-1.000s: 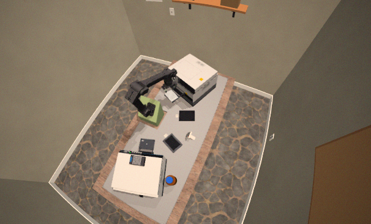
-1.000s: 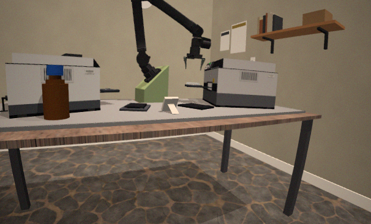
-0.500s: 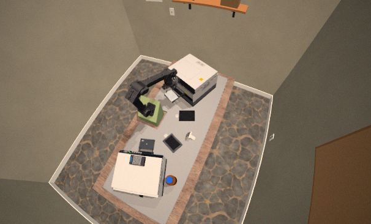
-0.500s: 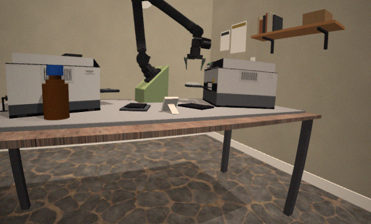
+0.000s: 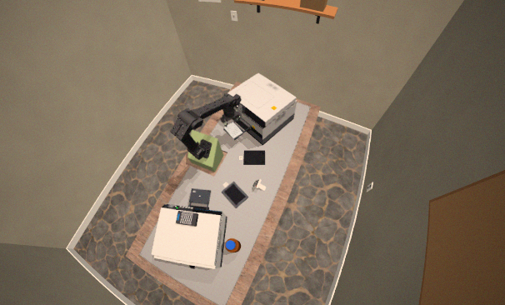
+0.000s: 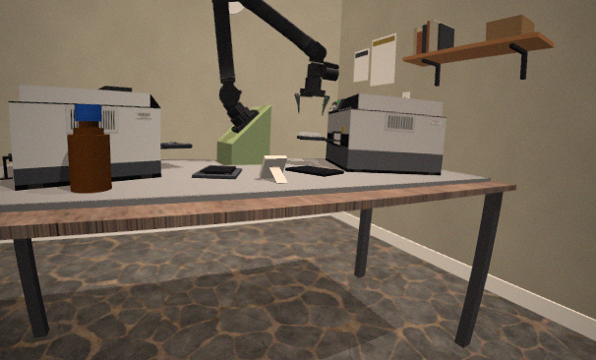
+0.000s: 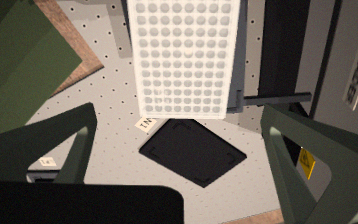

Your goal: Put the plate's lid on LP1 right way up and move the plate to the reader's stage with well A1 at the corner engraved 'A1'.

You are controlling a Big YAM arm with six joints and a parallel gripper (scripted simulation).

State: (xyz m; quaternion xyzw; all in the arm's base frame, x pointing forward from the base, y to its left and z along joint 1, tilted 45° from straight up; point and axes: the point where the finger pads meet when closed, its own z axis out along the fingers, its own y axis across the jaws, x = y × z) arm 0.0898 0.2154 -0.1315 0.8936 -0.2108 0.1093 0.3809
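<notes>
Now: the lidded white well plate 90 mm below my hand. The rest, counted from my hand: black pad: 220 mm ahead, 90 mm to the right, 210 mm below; then dark lid: 220 mm ahead, 420 mm to the right, 200 mm below; then grey pad: 220 mm ahead, 420 mm to the right, 210 mm below.
</notes>
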